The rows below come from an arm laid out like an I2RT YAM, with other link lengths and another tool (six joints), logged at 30 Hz.
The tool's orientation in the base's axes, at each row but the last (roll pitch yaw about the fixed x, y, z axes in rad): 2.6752, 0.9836, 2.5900; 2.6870, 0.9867, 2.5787; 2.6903, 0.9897, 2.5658; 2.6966, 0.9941, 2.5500; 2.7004, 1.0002, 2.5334; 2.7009, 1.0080, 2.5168; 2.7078, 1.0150, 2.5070
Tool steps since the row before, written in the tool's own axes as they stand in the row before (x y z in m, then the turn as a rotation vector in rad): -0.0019, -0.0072, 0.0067, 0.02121, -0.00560, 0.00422; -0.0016, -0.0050, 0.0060, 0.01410, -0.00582, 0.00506; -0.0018, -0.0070, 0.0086, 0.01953, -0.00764, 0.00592; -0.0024, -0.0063, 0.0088, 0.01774, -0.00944, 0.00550; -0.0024, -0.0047, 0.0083, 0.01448, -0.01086, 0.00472; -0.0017, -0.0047, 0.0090, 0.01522, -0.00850, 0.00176; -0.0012, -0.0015, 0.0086, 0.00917, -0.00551, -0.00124
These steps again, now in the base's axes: 0.0056, -0.0075, -0.0035, -0.00718, 0.00077, -0.02114; 0.0051, -0.0054, -0.0028, -0.00317, -0.00156, -0.01568; 0.0070, -0.0076, -0.0044, -0.00526, -0.00170, -0.02108; 0.0074, -0.0073, -0.0038, -0.00518, -0.00393, -0.01979; 0.0072, -0.0059, -0.0031, -0.00473, -0.00622, -0.01700; 0.0075, -0.0059, -0.0040, -0.00707, -0.00346, -0.01566; 0.0076, -0.0028, -0.0034, -0.00635, -0.00218, -0.00842
